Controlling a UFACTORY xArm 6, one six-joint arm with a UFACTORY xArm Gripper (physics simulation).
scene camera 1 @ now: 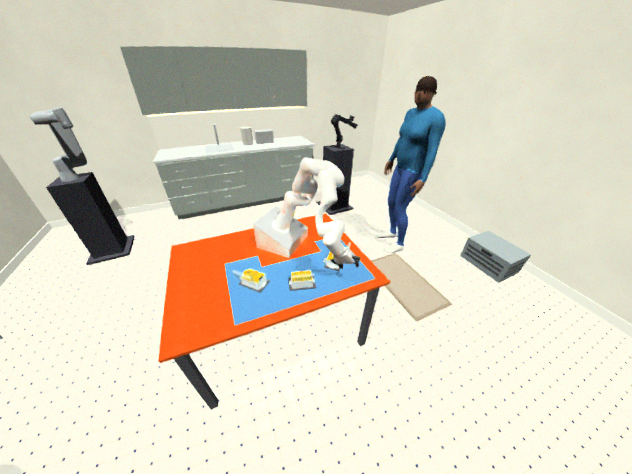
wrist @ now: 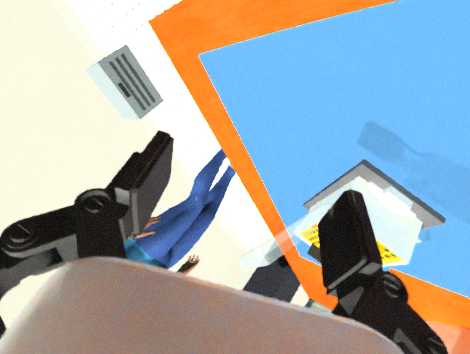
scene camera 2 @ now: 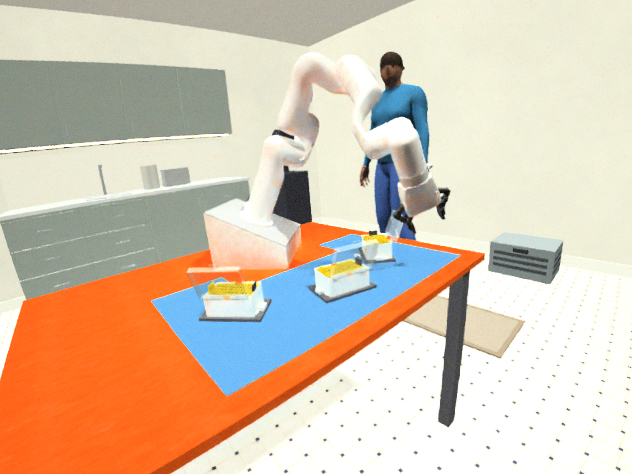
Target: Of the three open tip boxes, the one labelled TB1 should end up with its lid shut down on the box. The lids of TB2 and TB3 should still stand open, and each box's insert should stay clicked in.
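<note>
Three white tip boxes with yellow inserts stand on dark bases; their labels cannot be read. The left box, middle box and far right box have clear lids. The left lid, middle lid and far right lid stand open. The inserts sit inside the boxes. My gripper is open and empty, tilted above the far right box's lid side. One finger overlaps that box in the wrist view; contact cannot be told.
The boxes stand on a blue mat on the orange table. The arm's block base stands behind the mat. A person stands beyond the table's right end.
</note>
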